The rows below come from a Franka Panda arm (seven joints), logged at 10 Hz.
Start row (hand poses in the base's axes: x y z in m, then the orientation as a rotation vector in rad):
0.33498, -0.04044, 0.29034, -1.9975, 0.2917, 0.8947
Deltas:
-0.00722, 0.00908, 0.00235, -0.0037, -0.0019, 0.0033
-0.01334, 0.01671, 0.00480, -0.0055, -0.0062, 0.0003
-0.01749, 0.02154, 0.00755, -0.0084, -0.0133, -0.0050
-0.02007, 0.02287, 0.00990, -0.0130, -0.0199, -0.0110
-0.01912, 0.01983, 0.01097, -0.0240, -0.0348, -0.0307
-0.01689, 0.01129, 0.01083, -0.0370, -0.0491, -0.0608
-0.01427, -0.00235, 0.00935, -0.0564, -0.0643, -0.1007
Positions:
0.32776, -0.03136, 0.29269, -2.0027, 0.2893, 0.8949
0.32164, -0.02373, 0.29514, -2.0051, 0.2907, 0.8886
0.31749, -0.01890, 0.29789, -2.0089, 0.2933, 0.8781
0.31491, -0.01757, 0.30024, -2.0138, 0.2977, 0.8676
0.31586, -0.02061, 0.30131, -2.0233, 0.3140, 0.8399
0.31809, -0.02915, 0.30117, -2.0306, 0.3416, 0.8062
0.32071, -0.04279, 0.29969, -2.0402, 0.3813, 0.7650

